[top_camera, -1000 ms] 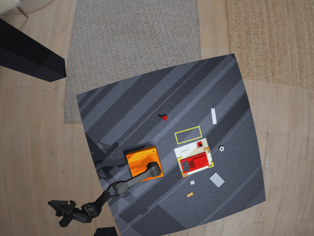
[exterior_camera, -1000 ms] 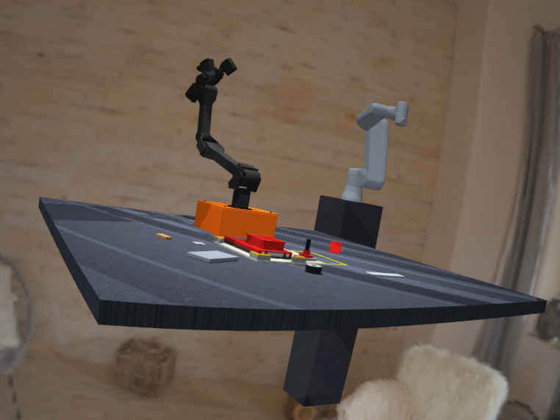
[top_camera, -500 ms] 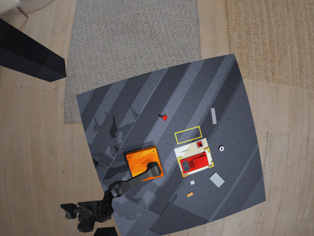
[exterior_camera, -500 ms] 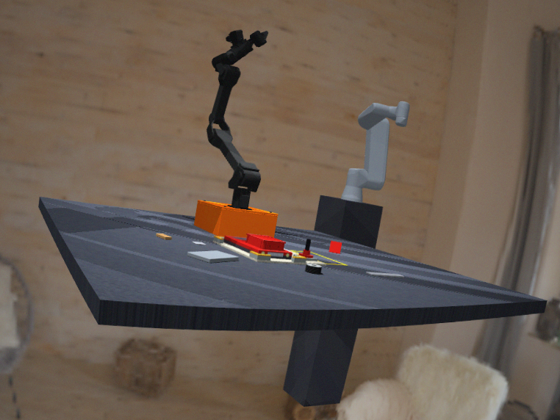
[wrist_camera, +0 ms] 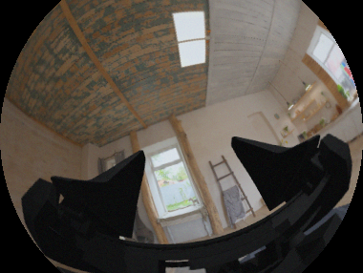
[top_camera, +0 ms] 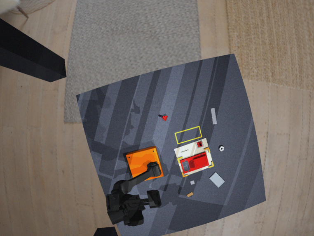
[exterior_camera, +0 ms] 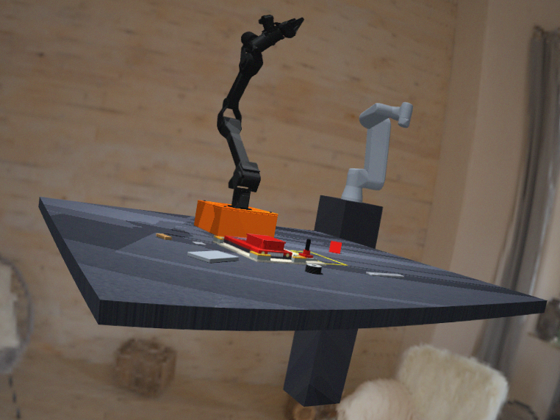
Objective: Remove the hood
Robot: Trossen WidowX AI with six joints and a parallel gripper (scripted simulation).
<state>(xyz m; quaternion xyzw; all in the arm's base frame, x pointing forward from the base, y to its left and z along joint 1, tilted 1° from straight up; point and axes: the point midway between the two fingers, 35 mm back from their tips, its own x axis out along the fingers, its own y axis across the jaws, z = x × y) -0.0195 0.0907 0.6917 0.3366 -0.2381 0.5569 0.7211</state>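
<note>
The hood is 77 cm below my gripper tip, 36 cm ahead of it and 17 cm to the right of it. Round my gripper tip: small wheel: 80 cm below, 55 cm ahead, 12 cm to the right.
</note>
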